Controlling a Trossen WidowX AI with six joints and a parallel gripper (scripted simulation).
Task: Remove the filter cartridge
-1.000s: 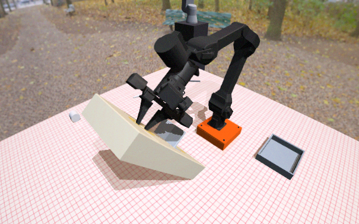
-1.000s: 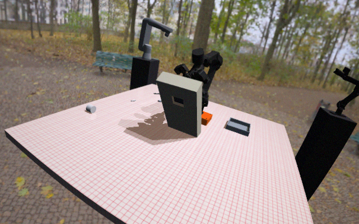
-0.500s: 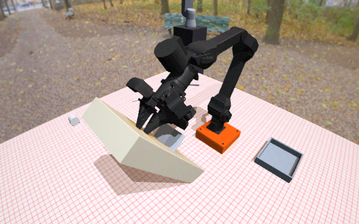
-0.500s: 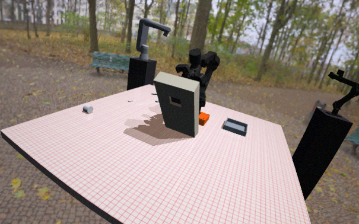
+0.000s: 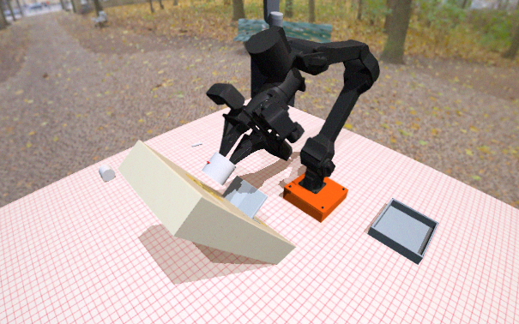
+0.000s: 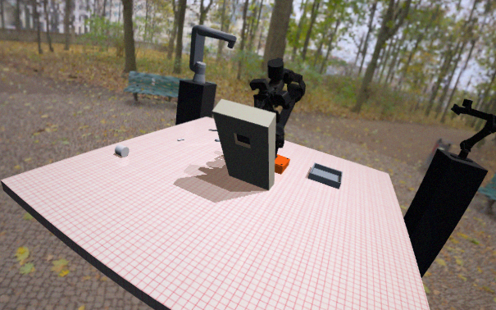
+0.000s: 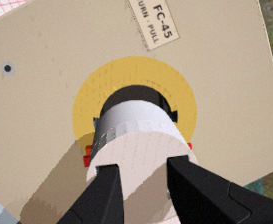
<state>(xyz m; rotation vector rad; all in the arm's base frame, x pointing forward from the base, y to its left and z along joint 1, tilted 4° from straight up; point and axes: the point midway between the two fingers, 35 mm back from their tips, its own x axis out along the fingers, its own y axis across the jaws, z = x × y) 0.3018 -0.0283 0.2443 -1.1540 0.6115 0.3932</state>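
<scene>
Now: the white round filter cartridge 1 cm below my gripper tip and 1 cm ahead of it. Also, from my gripper tip: cream service panel (11 cm below, 1 cm ahead); then dark tray (35 cm behind, 31 cm to the left, 27 cm below).
</scene>
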